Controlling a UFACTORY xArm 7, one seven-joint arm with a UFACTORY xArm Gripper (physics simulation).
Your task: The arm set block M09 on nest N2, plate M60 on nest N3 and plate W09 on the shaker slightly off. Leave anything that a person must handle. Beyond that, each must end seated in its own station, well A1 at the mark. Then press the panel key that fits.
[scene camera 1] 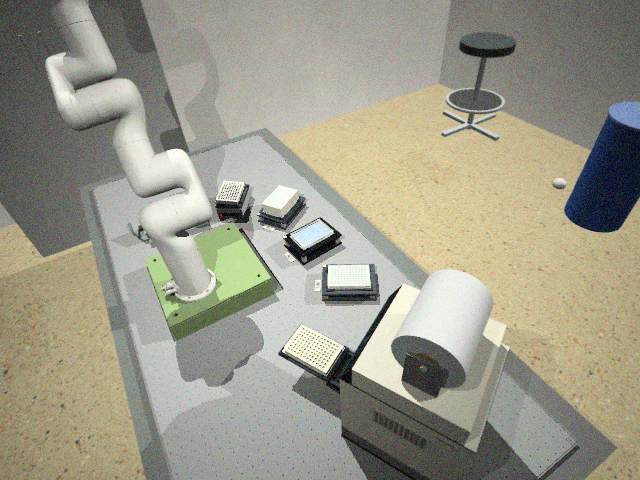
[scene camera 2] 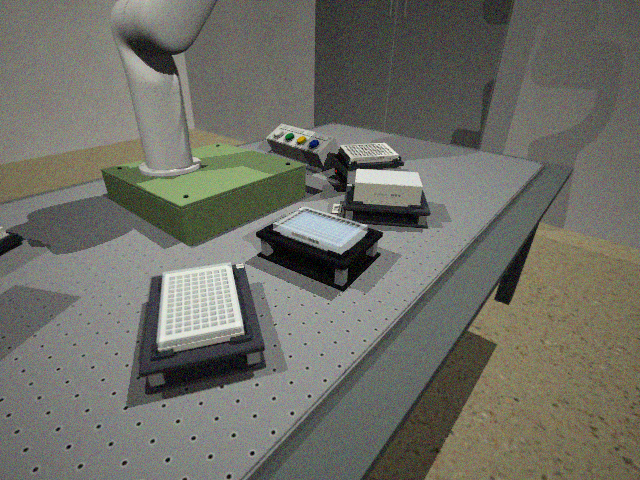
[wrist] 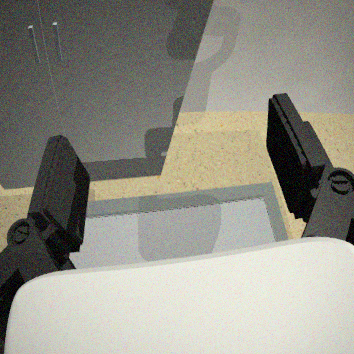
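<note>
A tall white block stands on a dark nest; its label is too blurred to read. A plate with a pale blue top lies on a black nest. A white well plate lies on the nearest nest in the second scene view. Another white well plate is on the dark shaker with a red light. Small seating offsets and A1 corners cannot be told. My gripper is open and empty, far from them.
A panel with white, green, yellow and blue keys stands behind the green arm base. A cream plate sits on a tray beside the boxy instrument, which carries a white roll.
</note>
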